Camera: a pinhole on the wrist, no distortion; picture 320 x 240 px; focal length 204.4 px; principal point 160.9 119.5 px. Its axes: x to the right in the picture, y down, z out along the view. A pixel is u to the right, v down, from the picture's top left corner.
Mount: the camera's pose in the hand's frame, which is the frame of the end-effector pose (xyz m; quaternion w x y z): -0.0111 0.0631 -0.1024 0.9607 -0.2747 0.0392 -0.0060
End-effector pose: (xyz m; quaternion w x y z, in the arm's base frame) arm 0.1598 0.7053 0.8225 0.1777 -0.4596 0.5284 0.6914
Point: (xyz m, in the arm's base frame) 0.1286 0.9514 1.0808
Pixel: outside the picture
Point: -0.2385 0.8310 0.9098
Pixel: 195 113
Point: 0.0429 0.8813 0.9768
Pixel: 72 26
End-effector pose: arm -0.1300 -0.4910 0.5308 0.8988 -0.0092 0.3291 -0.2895
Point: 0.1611 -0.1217 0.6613
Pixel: 109 186
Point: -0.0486 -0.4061 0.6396
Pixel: 95 23
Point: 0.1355 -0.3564 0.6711
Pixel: 156 92
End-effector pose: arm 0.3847 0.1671 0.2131 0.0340 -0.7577 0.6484 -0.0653
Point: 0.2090 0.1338 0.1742
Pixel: 165 169
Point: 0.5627 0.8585 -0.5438
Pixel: outside the picture
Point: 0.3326 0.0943 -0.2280
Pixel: 165 22
